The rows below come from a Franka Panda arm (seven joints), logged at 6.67 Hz.
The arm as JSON. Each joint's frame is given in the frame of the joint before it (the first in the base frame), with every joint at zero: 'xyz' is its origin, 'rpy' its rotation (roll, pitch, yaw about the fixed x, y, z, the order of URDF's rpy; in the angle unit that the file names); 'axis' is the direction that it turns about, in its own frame. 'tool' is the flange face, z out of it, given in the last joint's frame.
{
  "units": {
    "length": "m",
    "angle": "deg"
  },
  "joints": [
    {
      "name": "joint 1",
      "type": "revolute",
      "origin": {
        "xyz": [
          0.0,
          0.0,
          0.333
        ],
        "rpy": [
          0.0,
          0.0,
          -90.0
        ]
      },
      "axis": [
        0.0,
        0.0,
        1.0
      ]
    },
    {
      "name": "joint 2",
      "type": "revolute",
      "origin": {
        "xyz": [
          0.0,
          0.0,
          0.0
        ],
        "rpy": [
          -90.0,
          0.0,
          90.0
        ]
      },
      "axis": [
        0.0,
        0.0,
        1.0
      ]
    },
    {
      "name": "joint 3",
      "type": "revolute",
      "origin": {
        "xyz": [
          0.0,
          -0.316,
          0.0
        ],
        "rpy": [
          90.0,
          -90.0,
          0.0
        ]
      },
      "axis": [
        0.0,
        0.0,
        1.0
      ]
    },
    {
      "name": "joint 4",
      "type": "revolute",
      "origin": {
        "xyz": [
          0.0,
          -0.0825,
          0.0
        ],
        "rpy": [
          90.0,
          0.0,
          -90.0
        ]
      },
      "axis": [
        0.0,
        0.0,
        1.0
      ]
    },
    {
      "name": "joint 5",
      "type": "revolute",
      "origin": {
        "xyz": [
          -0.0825,
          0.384,
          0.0
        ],
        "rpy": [
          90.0,
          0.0,
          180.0
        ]
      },
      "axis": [
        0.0,
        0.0,
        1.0
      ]
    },
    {
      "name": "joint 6",
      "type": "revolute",
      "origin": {
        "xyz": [
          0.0,
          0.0,
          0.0
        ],
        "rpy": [
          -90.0,
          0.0,
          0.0
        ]
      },
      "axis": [
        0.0,
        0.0,
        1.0
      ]
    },
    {
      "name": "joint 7",
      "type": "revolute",
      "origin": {
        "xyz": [
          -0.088,
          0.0,
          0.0
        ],
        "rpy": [
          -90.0,
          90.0,
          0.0
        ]
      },
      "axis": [
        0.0,
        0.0,
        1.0
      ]
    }
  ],
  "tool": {
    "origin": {
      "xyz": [
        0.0,
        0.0,
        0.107
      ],
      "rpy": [
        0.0,
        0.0,
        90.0
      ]
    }
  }
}
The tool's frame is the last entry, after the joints.
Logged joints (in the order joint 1, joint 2, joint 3, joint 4, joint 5, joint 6, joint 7), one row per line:
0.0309 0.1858 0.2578 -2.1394 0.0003 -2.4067 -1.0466
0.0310 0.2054 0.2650 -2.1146 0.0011 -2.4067 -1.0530
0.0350 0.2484 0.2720 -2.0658 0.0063 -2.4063 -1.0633
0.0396 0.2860 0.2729 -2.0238 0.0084 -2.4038 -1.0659
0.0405 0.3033 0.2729 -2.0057 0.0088 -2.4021 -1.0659
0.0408 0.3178 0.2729 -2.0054 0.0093 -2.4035 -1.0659
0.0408 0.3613 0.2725 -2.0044 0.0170 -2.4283 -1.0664
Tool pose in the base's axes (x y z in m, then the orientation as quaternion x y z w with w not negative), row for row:
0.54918 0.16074 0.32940 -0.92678 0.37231 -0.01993 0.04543
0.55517 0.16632 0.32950 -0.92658 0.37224 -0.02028 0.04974
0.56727 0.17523 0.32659 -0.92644 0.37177 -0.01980 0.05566
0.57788 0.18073 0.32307 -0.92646 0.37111 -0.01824 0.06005
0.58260 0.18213 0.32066 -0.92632 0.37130 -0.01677 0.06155
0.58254 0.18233 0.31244 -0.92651 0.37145 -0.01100 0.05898
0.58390 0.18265 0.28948 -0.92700 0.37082 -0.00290 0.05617
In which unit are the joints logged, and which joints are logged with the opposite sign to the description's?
The joints are logged in radians. Opposite sign: joint 5, joint 6, joint 7.
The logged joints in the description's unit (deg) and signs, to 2 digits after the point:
1.77 10.65 14.77 -122.58 -0.02 137.89 59.97
1.78 11.77 15.18 -121.16 -0.06 137.89 60.33
2.01 14.23 15.58 -118.36 -0.36 137.87 60.92
2.27 16.39 15.64 -115.96 -0.48 137.73 61.07
2.32 17.38 15.64 -114.92 -0.50 137.63 61.07
2.34 18.21 15.64 -114.90 -0.53 137.71 61.07
2.34 20.70 15.61 -114.84 -0.97 139.13 61.10

